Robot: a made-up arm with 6 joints. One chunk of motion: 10 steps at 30 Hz.
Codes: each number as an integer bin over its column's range. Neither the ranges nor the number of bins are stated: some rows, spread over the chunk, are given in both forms.
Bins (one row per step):
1: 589 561 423 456 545 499
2: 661 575 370 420 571 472
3: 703 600 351 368 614 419
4: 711 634 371 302 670 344
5: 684 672 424 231 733 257
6: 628 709 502 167 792 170
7: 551 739 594 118 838 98
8: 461 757 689 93 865 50
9: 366 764 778 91 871 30
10: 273 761 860 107 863 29
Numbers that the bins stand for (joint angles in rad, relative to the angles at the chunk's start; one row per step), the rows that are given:
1: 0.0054 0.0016 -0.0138 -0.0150 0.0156 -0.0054
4: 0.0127 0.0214 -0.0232 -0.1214 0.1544 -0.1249
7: 0.0031 0.0497 0.0170 -0.2485 0.3411 -0.3145
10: -0.0136 0.0557 0.0650 -0.2561 0.3689 -0.3676
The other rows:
2: 0.0097 0.0054 -0.0233 -0.0399 0.0444 -0.0262
3: 0.0122 0.0122 -0.0268 -0.0758 0.0922 -0.0670
5: 0.0111 0.0316 -0.0136 -0.1705 0.2244 -0.1919
6: 0.0077 0.0416 0.0005 -0.2147 0.2900 -0.2590
8: -0.0023 0.0546 0.0341 -0.2658 0.3711 -0.3515
9: -0.0080 0.0565 0.0502 -0.2671 0.3778 -0.3669

